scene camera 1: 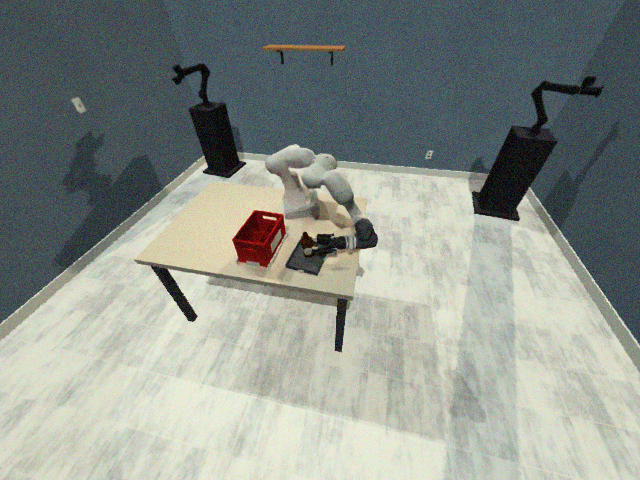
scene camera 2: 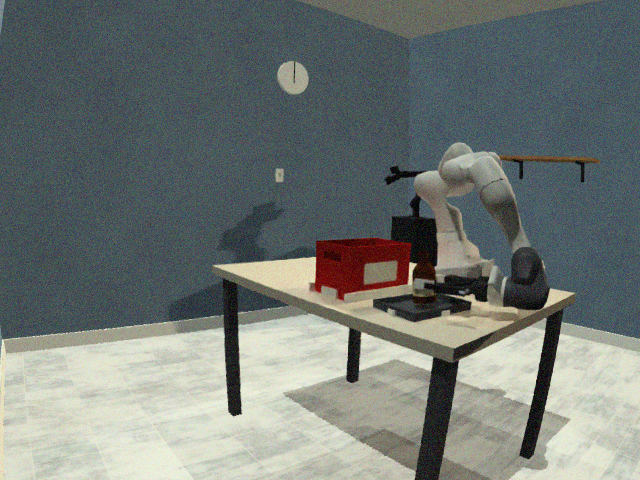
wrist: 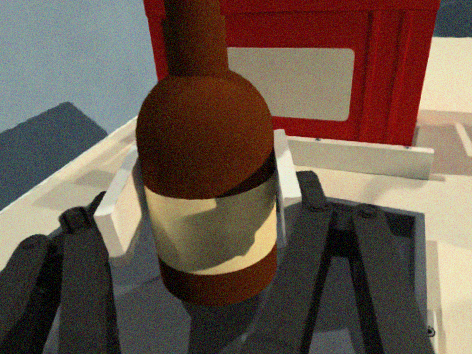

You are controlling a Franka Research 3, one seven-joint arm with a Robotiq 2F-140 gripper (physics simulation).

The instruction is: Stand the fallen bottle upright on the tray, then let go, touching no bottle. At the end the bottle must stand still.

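A brown bottle with a cream label [scene camera 1: 307, 244] [scene camera 2: 423, 284] [wrist: 212, 230] is upright, with its base at or just above the floor of the dark tray [scene camera 1: 301, 267] [scene camera 2: 415, 313] [wrist: 420, 250]; whether it touches the tray I cannot tell. My gripper [scene camera 2: 424, 285] [wrist: 210, 159] reaches in level from the right in the second scene view and is shut on the bottle. Its pale finger pads press both sides of the bottle around the label. In the first scene view the fingers partly hide the bottle.
A red crate [scene camera 1: 259, 242] [scene camera 2: 341, 268] [wrist: 390, 75] stands beside the tray, on the bottle's far side from the gripper. Both are on the wooden table [scene camera 1: 196, 227] [scene camera 2: 279, 276]. The tray lies near the table's front edge. The arm's base stands at the back of the table.
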